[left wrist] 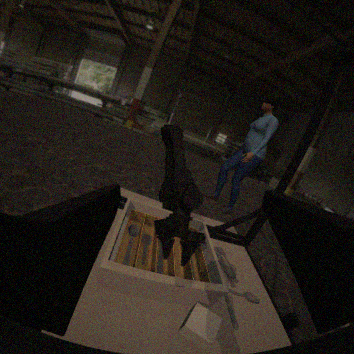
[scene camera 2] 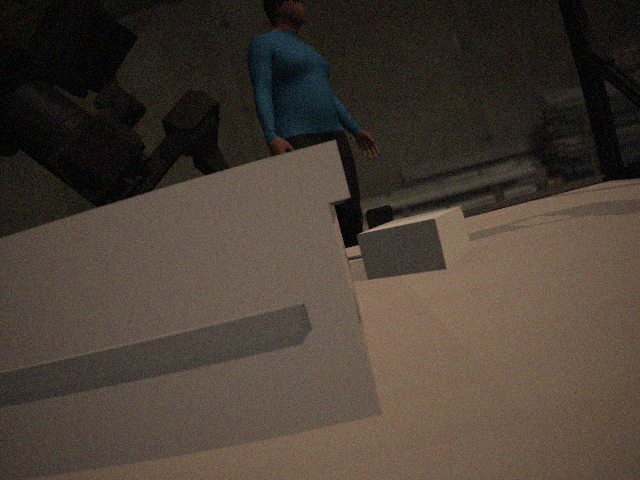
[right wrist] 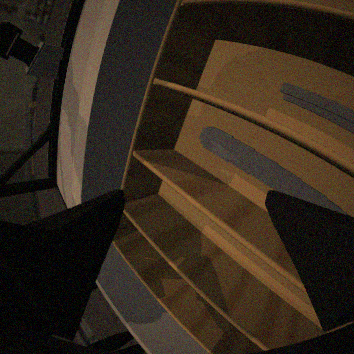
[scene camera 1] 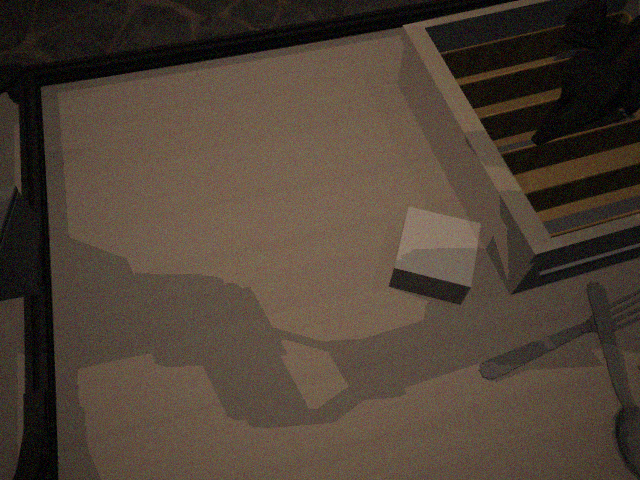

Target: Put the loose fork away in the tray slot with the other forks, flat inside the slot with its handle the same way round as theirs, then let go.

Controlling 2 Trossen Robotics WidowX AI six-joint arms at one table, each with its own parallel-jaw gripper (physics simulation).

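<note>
The loose fork (scene camera 1: 537, 352) (left wrist: 231, 312) lies on the table beside the tray (scene camera 1: 475, 135) (scene camera 2: 206, 248) (left wrist: 160, 280) (right wrist: 125, 90). Its handle points lower left in scene camera 1, and a spoon (scene camera 1: 613, 356) (left wrist: 250, 298) crosses it near its neck. My right gripper (scene camera 1: 550, 97) (scene camera 2: 183, 170) (left wrist: 172, 262) (right wrist: 196, 197) is open and empty over the tray slots. A grey handle (right wrist: 240, 155) lies in one slot, its far end hidden by a finger; I cannot tell whether it is a fork's. My left gripper is open and empty, away from the tray.
A white block (scene camera 1: 439, 242) (scene camera 2: 408, 248) (left wrist: 202, 322) sits on the table near the tray's corner. Another grey handle (right wrist: 317, 105) lies in a neighbouring slot. A spoon (left wrist: 133, 230) lies in the tray's leftmost slot in the left wrist view. A person (scene camera 2: 289, 87) (left wrist: 261, 135) stands behind the table.
</note>
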